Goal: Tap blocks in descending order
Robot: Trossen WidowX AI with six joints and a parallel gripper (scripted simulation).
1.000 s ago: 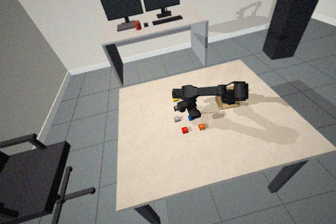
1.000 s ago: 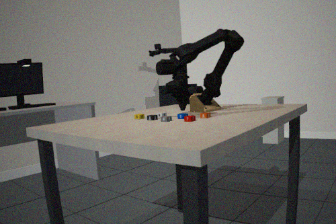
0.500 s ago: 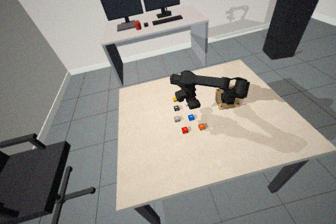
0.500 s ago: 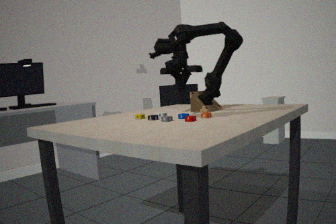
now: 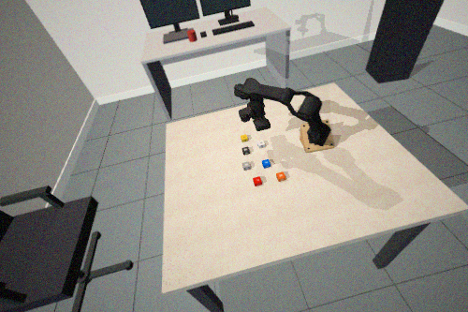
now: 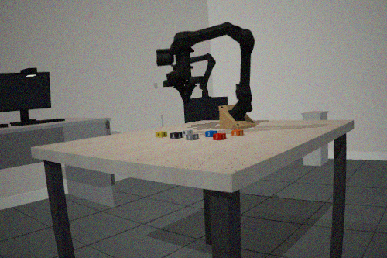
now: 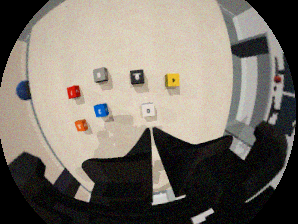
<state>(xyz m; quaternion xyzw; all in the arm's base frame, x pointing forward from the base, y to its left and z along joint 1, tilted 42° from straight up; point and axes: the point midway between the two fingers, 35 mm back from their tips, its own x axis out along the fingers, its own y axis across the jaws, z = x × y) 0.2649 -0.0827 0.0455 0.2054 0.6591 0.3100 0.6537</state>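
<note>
My gripper tip is now 11 cm above the white block and 1 cm to the left of it. The rest, counted from my gripper tip: black block: 11 cm below, 8 cm ahead, 2 cm to the left; then blue block: 12 cm to the left, 11 cm below, 1 cm behind; then yellow block: 11 cm below, 8 cm ahead, 7 cm to the right.
</note>
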